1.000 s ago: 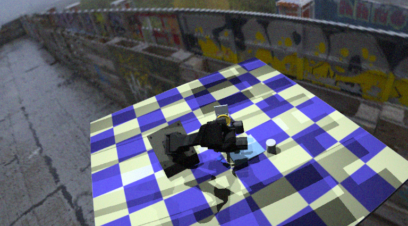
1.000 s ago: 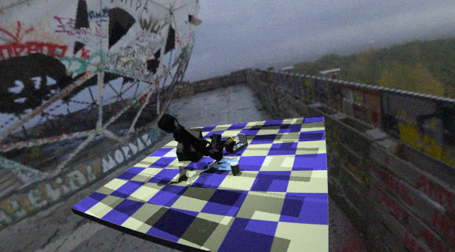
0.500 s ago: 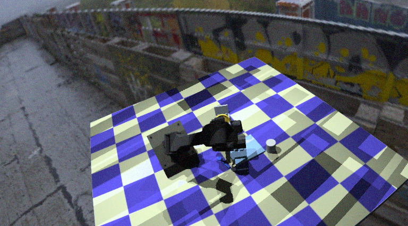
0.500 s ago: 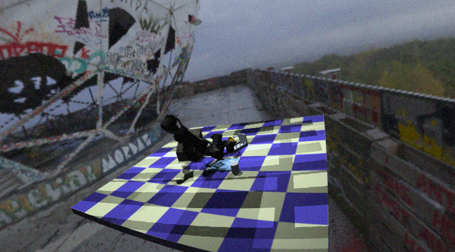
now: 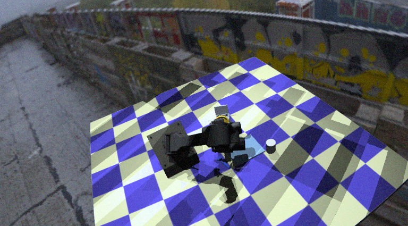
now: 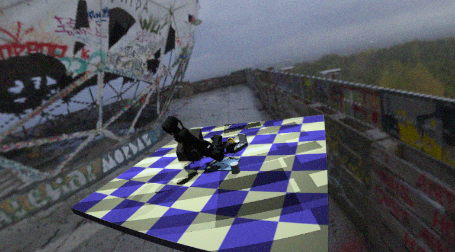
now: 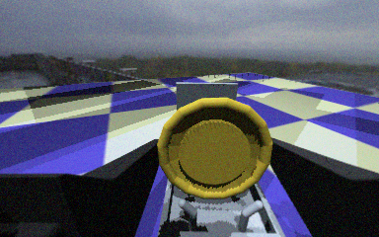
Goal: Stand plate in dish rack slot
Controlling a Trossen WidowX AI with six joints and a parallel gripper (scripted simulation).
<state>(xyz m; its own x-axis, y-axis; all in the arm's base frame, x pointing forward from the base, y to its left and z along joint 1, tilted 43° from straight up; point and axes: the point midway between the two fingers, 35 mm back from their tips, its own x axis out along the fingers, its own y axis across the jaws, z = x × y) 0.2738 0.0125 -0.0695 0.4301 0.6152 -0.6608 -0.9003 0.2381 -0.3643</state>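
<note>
My gripper tip is 1 cm to the left of the yellow plate. From my gripper tip the other things lie so: grey dish rack 3 cm below, 2 cm to the left, 1 cm ahead; light blue mat 19 cm to the right, 5 cm below, 1 cm ahead.
</note>
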